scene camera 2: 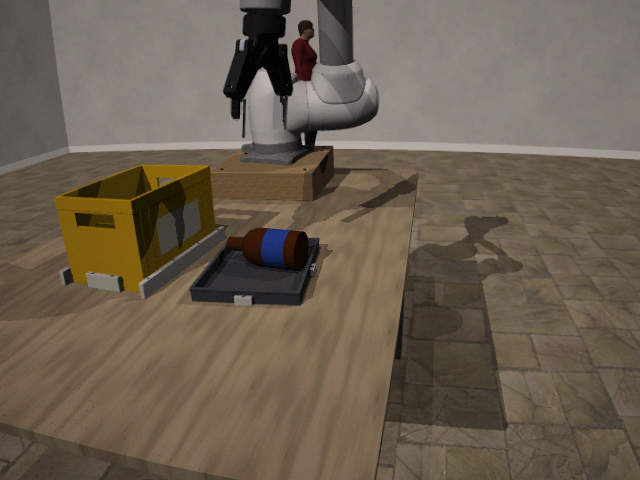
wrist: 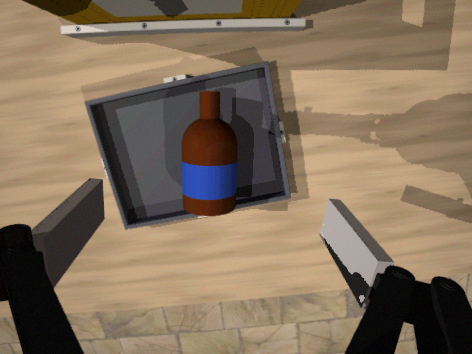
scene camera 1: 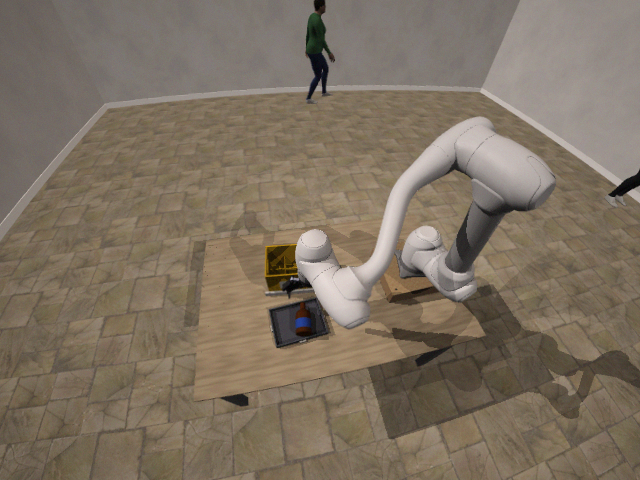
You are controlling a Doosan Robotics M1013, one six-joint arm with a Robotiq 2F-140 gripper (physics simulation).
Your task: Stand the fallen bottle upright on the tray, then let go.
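Pixels of known places: gripper, fingertip midpoint: [scene camera 2: 259, 132] [wrist: 216, 208] [scene camera 1: 307, 296]; arm's base, origin of the base link: [scene camera 2: 278, 155] [scene camera 1: 413, 263].
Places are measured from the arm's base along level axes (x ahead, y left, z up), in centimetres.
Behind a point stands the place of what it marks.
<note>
The brown bottle [scene camera 1: 303, 321] {x 58.8, y 32.6, z -1.5 cm} [scene camera 2: 273, 249] {x 62.2, y 33.3, z -4.0 cm} [wrist: 209, 145] {x 58.9, y 28.0, z -1.6 cm} with a blue label lies on its side on the dark grey tray [scene camera 1: 284, 322] {x 68.3, y 30.5, z -8.8 cm} [scene camera 2: 232, 277] {x 66.6, y 26.6, z -8.9 cm} [wrist: 145, 150] {x 68.7, y 30.9, z -8.9 cm}. Its neck points towards the yellow crate, and its base overlaps the tray's far-side rim in the wrist view. My gripper [scene camera 2: 263, 121] {x 56.9, y 28.8, z 16.5 cm} [wrist: 216, 208] {x 56.9, y 28.8, z 16.5 cm} is open and empty, high above the table. In the wrist view its fingers stand wide apart, one on either side of the bottle's base end, with the bottle well below them. In scene camera 1 the arm partly hides the gripper.
The yellow crate [scene camera 1: 279, 266] {x 74.0, y -2.0, z -8.5 cm} [scene camera 2: 103, 245] {x 78.6, y 6.8, z -0.7 cm} [wrist: 272, 7] {x 53.2, y 11.9, z -2.3 cm} stands beside the tray, with a pale rail [scene camera 2: 180, 262] {x 67.2, y 14.8, z -7.4 cm} [wrist: 182, 26] {x 63.8, y 14.1, z -6.4 cm} along its tray side. The arm's base stands on a wooden block [scene camera 1: 405, 289] {x 7.4, y 15.5, z -0.7 cm} [scene camera 2: 263, 183] {x 17.3, y 4.5, z -4.5 cm}. People [scene camera 1: 316, 46] [scene camera 2: 305, 56] are in the room behind the table.
</note>
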